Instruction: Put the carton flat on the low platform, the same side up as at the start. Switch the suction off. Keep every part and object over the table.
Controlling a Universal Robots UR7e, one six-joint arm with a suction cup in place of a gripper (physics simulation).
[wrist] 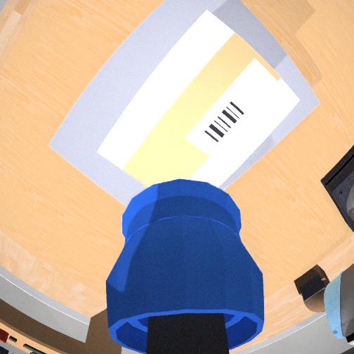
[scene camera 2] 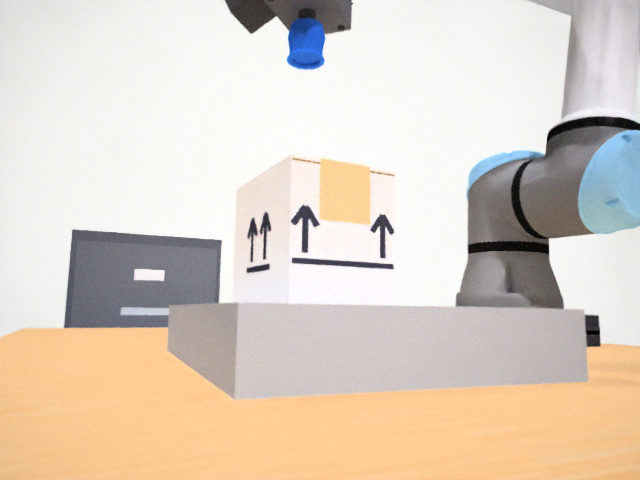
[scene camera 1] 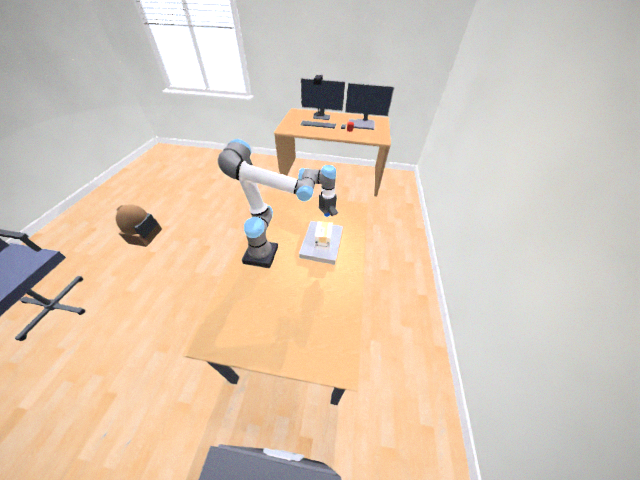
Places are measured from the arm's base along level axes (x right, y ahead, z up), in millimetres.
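Pixels of known places: hand, tool point: (scene camera 2: 305, 60) (scene camera 1: 326, 215); arm's base, link origin: (scene camera 1: 259, 249).
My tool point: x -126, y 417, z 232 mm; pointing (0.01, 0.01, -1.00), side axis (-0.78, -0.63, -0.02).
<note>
Ahead of a thing's pixels: the offset from my tool point to its top centre. Level surfaces: height alone.
The white carton {dx +11, dy -12, dz -113 mm} (scene camera 1: 323, 235) (scene camera 2: 341, 242) (wrist: 175, 100) sits flat and upright on the grey low platform {dx -13, dy -22, dz -232 mm} (scene camera 1: 317, 256) (scene camera 2: 408, 346) (wrist: 90, 112). Its printed arrows point up, and a tan tape strip and a barcode label show on its top in the wrist view. The platform lies on the wooden table. My gripper, a blue suction cup (scene camera 1: 327, 214) (scene camera 2: 306, 59) (wrist: 181, 200), hangs well above the carton with a wide gap between them. The cup is open and holds nothing. The carton's underside is hidden.
The arm's black base (scene camera 1: 260, 255) stands on the table {dz -279 mm} (scene camera 1: 268, 330) beside the platform. A desk (scene camera 1: 330, 133) with two monitors stands behind. A grey cabinet (scene camera 1: 263, 465) (scene camera 2: 144, 294) stands past the table's far end from that desk. A brown bag (scene camera 1: 133, 221) lies on the floor.
</note>
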